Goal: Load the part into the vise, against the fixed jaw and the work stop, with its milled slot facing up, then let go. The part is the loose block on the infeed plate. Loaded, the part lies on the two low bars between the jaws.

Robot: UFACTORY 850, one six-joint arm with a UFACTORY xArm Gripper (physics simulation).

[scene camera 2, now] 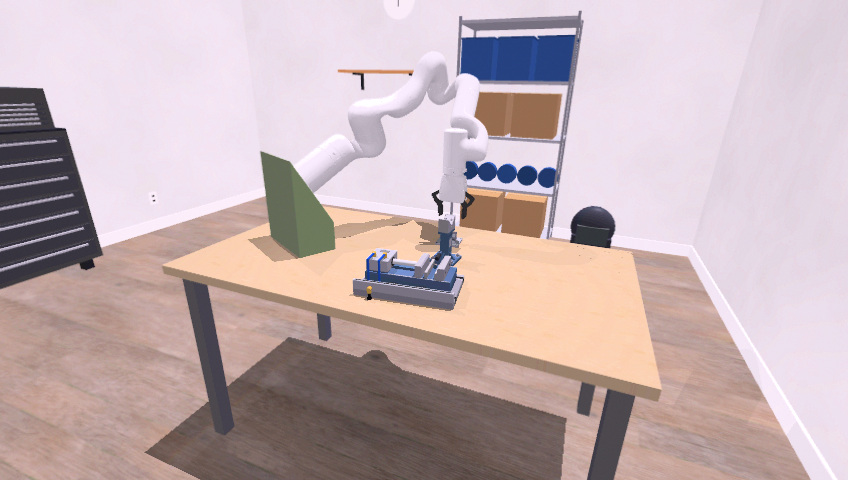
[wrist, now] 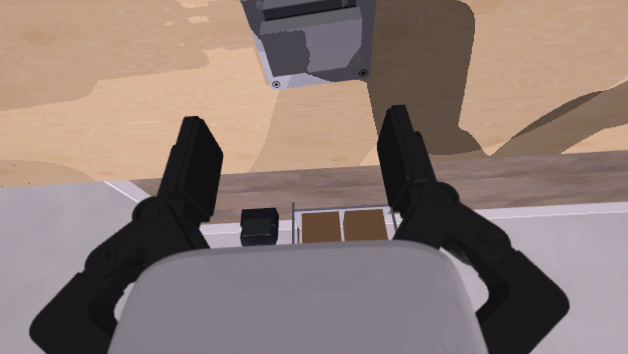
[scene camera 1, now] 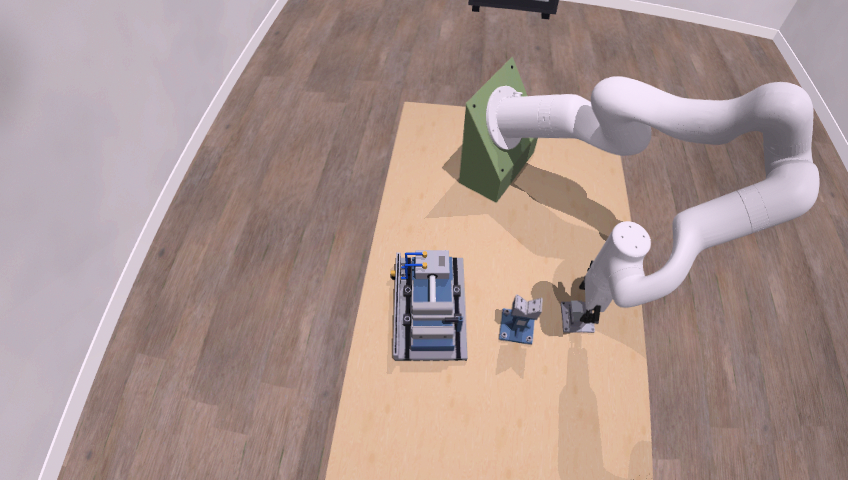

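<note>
The grey part sits on the grey infeed plate. In the wrist view it is at the top edge, partly cut off, with a dark slot across its upper portion. My gripper is open and empty. It hangs above and beside the plate, and the part lies beyond the fingertips in the wrist view. The vise has its moving jaw by the screw and its fixed jaw facing it. A dark work stop is at the jaws' right side. The low bars are not distinct.
A blue stand with a grey V-shaped top stands between the vise and the infeed plate. Blue pipes with yellow tips rise at the vise's screw end. The green arm base is at the table's far end.
</note>
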